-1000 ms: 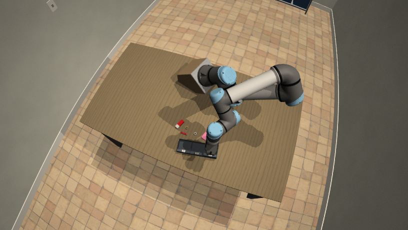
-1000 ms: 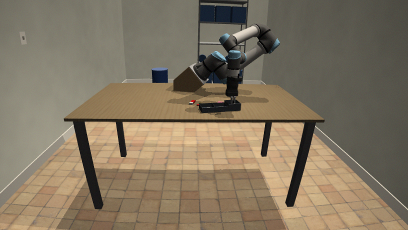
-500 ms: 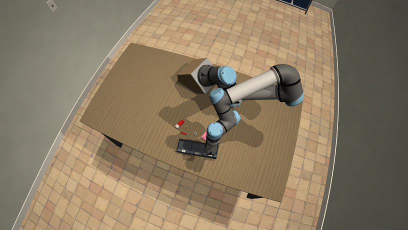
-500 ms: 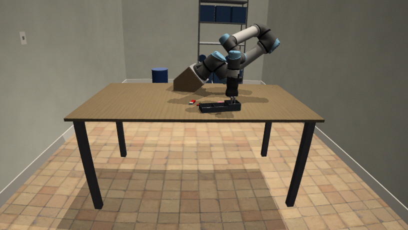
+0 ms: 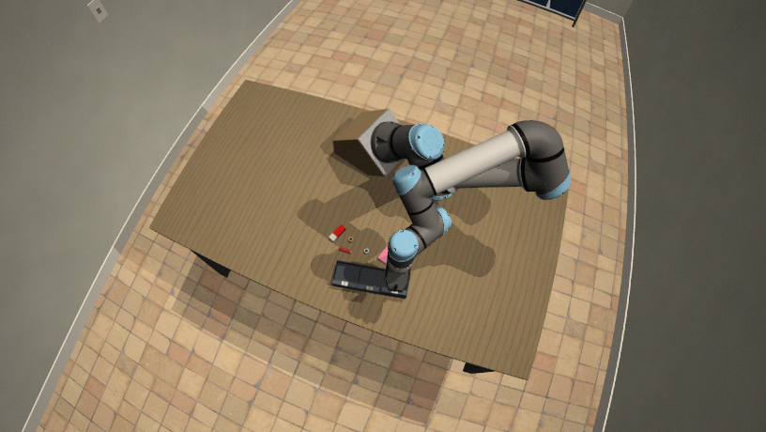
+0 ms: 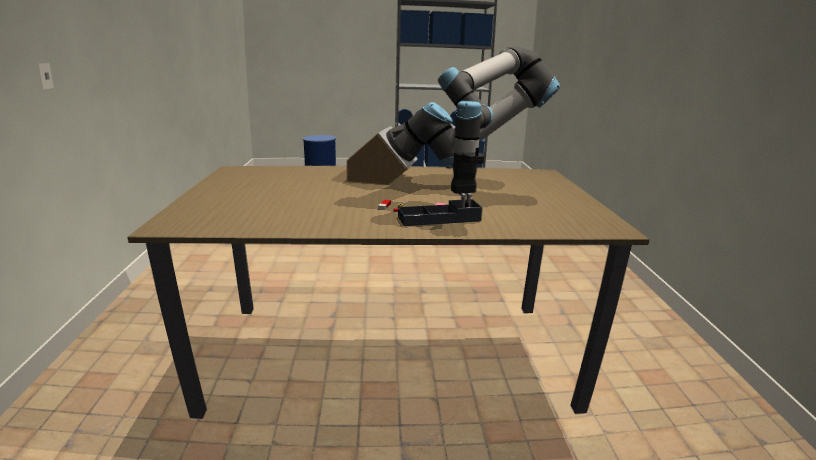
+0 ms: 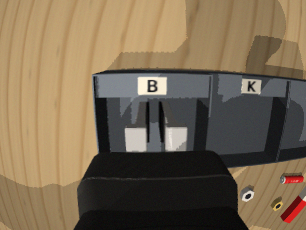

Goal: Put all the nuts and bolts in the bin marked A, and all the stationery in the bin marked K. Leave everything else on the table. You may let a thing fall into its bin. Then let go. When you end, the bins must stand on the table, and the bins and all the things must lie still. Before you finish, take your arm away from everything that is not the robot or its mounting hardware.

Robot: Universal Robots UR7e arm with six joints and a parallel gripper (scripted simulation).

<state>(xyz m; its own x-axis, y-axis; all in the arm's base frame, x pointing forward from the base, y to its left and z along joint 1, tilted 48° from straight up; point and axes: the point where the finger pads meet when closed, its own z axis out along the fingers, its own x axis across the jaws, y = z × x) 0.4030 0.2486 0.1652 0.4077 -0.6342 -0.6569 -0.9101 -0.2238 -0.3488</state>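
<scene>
Now: the brass nut 220 mm to the right of my hand, 60 mm behind it and 30 mm below it. Round my hand: pink flat block: 80 mm to the right, 80 mm behind, 30 mm below; then white nut: 150 mm to the right, 50 mm behind, 30 mm below; then three joined bins: 80 mm to the right, 30 mm ahead, 10 mm below.
</scene>
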